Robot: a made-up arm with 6 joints.
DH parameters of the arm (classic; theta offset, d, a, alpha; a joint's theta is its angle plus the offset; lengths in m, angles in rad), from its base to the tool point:
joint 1: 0 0.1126 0 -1.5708
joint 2: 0.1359 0 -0.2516 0
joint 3: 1.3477 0 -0.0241 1.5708
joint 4: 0 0.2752 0 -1.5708
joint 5: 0 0 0.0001 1.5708
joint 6: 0 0.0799 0 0
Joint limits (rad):
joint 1: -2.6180..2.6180
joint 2: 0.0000..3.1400
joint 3: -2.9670..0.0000
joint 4: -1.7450..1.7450
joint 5: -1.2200..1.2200
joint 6: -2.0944..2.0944
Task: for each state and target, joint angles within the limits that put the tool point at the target. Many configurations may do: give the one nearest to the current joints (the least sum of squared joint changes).
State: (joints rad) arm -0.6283 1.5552 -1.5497 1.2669 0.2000 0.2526
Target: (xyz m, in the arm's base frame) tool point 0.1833 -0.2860 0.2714
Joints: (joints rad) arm -1.0399 1.4246 -1.0173 1.2393 0.1751 0.2526
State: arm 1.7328 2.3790 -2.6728 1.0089 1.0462 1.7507
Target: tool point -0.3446 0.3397 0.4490
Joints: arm 2.2708 2.3390 -2.8196 1.0712 0.6902 1.7507
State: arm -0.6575 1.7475 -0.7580 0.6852 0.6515 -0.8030
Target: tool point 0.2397 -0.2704 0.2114
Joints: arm -0.9178 1.6344 -1.1243 0.6925 0.5357 -0.8030
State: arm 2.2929 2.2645 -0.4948 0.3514 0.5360 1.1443
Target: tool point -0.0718 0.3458 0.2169
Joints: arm 1.7469 1.5785 -1.0809 0.3216 0.4101 1.1443
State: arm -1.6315 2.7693 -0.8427 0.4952 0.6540 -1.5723
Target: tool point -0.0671 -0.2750 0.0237
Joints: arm -1.8984 2.0159 -0.8890 0.4507 0.7987 -1.5723
